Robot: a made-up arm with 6 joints.
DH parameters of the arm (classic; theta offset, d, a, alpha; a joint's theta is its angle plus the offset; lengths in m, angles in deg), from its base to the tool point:
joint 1: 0 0.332 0 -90
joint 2: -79.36 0 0.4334 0
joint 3: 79.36 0 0.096 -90
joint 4: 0 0.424 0 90
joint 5: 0 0 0.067 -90
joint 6: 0 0.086 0 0
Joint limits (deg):
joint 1: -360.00..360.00
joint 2: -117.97..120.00
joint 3: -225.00..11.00
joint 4: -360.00..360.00
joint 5: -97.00..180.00
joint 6: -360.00..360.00
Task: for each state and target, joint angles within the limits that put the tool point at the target. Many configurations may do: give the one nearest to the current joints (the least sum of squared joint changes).
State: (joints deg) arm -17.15 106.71 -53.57 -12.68 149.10 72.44
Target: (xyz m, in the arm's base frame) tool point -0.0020 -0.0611 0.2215
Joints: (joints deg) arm -20.14 97.91 -2.56 -33.79 144.67 72.44
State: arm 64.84 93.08 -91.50 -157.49 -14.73 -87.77
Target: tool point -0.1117 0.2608 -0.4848
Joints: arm 111.17 120.00 -106.90 -152.24 26.57 -87.77
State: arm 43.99 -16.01 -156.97 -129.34 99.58 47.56
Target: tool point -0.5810 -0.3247 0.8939
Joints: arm 22.71 -40.02 -187.31 -133.99 111.53 47.56
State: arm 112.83 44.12 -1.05 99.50 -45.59 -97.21
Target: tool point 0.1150 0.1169 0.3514
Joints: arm 83.85 4.77 4.05 102.03 -69.34 -97.21
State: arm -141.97 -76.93 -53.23 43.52 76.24 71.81
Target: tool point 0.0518 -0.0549 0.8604
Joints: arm -146.47 -72.44 -53.07 57.74 91.70 71.81
